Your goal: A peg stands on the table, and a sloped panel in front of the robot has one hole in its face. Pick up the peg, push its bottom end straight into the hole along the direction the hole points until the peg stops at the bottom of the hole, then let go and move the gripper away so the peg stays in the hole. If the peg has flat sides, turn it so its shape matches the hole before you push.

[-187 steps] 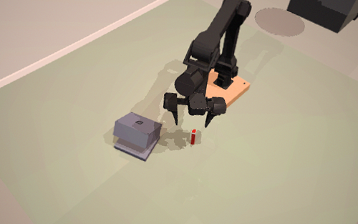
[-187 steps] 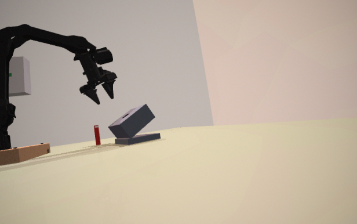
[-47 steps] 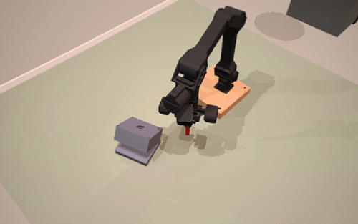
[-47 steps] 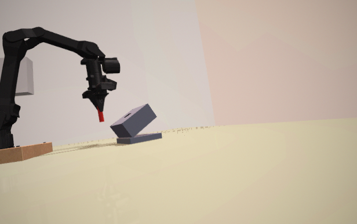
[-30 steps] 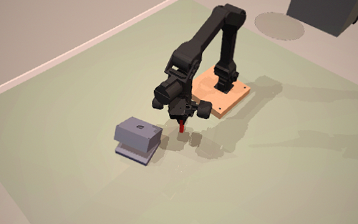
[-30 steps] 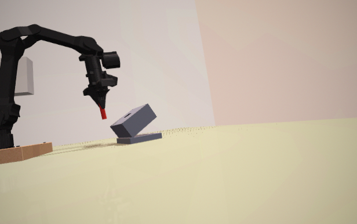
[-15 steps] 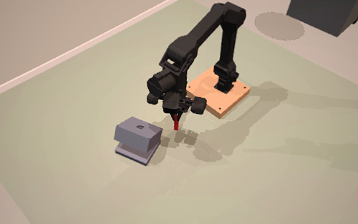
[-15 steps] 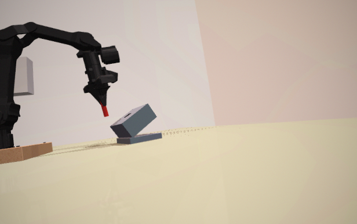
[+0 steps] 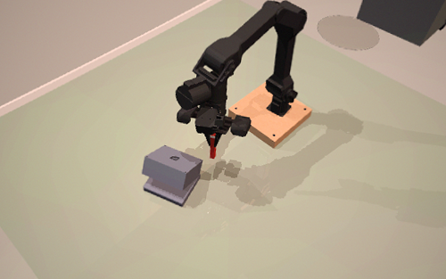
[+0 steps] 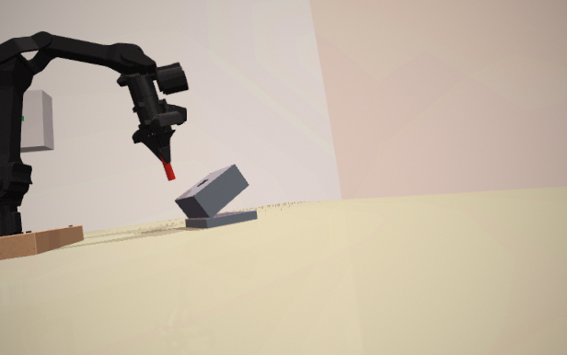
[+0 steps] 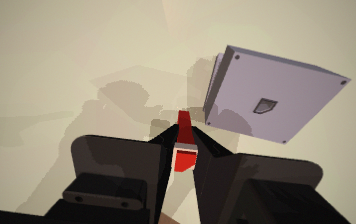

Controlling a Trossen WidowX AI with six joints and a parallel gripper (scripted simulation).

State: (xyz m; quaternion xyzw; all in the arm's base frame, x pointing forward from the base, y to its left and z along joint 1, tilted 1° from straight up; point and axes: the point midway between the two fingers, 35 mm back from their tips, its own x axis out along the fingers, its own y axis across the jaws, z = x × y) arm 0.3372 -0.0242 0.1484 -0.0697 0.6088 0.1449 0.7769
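My gripper tip is now 8 cm short of the grey sloped panel, 9 cm to the left of it and 9 cm above it. Round my gripper tip: grey base plate: 9 cm ahead, 8 cm to the right, 15 cm below; then red peg: 1 cm behind, 2 cm above.
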